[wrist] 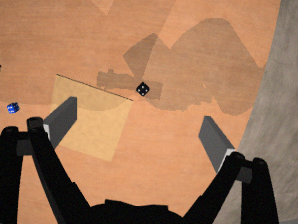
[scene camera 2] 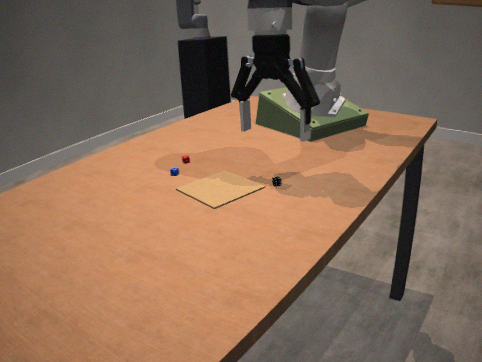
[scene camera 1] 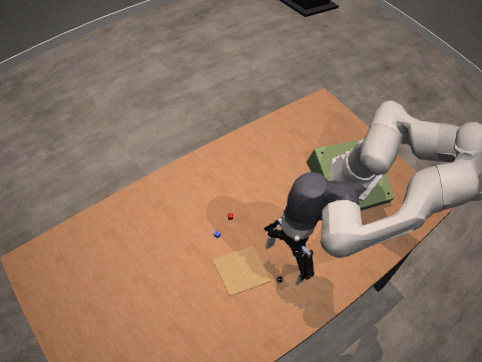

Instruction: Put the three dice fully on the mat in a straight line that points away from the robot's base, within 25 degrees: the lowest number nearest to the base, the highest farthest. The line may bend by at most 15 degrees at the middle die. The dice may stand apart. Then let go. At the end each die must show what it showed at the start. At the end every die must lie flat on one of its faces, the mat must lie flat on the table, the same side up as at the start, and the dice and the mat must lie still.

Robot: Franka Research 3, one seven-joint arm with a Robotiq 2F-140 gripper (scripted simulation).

Labels:
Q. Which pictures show my gripper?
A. The wrist view, scene camera 2 and scene camera 1: all of them.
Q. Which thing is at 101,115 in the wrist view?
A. A tan mat.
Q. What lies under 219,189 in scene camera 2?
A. A tan mat.

